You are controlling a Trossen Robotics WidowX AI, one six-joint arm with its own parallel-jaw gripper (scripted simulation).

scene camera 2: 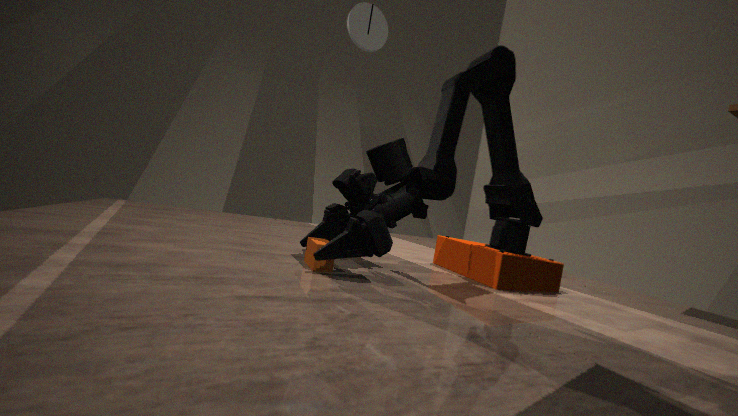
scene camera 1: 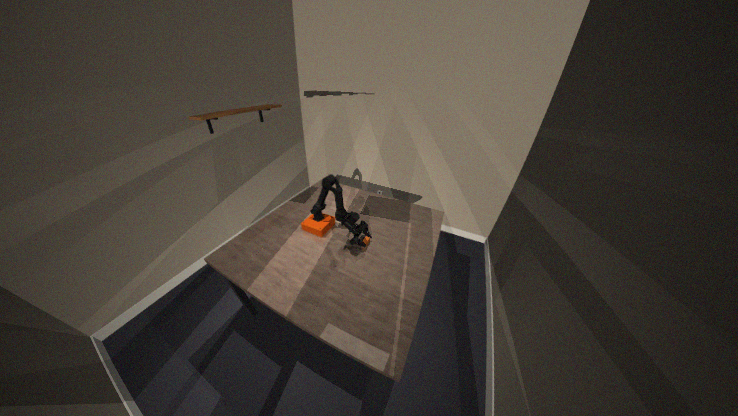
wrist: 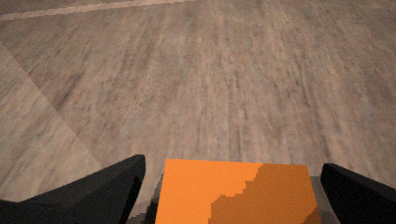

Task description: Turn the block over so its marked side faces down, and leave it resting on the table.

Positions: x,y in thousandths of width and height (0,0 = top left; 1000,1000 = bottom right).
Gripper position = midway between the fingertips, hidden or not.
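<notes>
Open and holding nothing, the gripper (scene camera 2: 417,602) appears in the wrist view too, where the gripper (wrist: 585,748) is the same one.
</notes>
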